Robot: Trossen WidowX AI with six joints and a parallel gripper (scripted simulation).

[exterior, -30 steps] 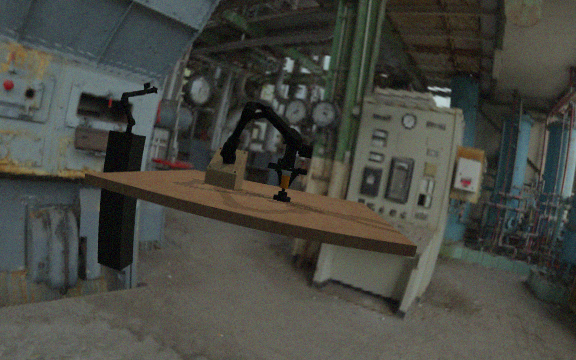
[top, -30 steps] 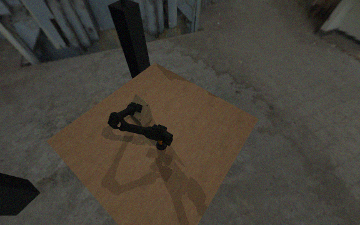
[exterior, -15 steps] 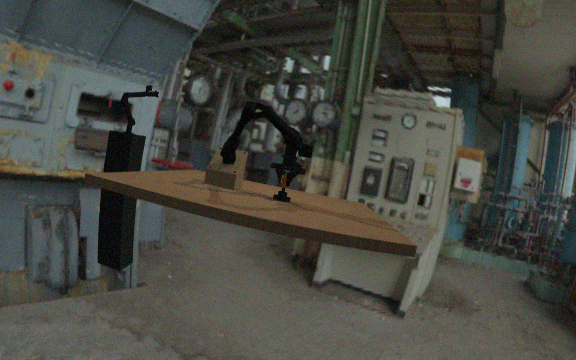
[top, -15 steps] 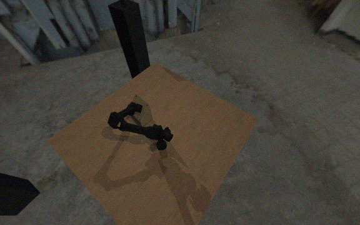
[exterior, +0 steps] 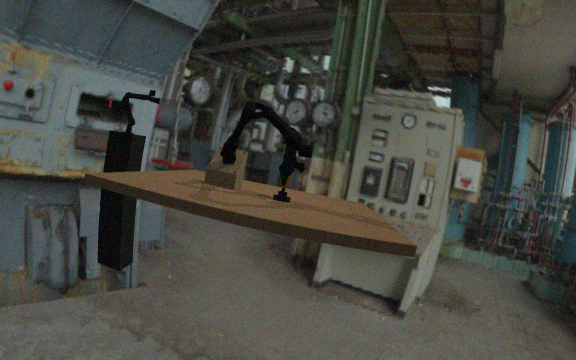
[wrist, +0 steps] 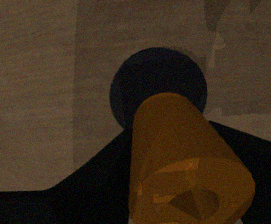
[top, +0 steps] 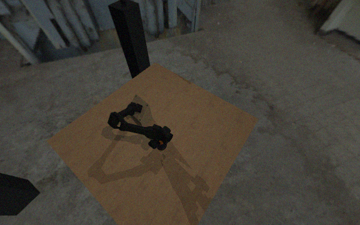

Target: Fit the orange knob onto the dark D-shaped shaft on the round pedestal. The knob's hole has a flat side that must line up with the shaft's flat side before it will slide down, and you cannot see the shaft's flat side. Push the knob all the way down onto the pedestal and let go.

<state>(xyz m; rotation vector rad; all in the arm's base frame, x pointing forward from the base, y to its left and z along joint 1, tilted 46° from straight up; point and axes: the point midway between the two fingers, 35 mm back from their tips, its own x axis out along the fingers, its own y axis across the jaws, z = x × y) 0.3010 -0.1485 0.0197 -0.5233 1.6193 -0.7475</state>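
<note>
My gripper tip is now 2 cm below the orange knob. Round my gripper tip: dark round pedestal (4 cm below).
</note>
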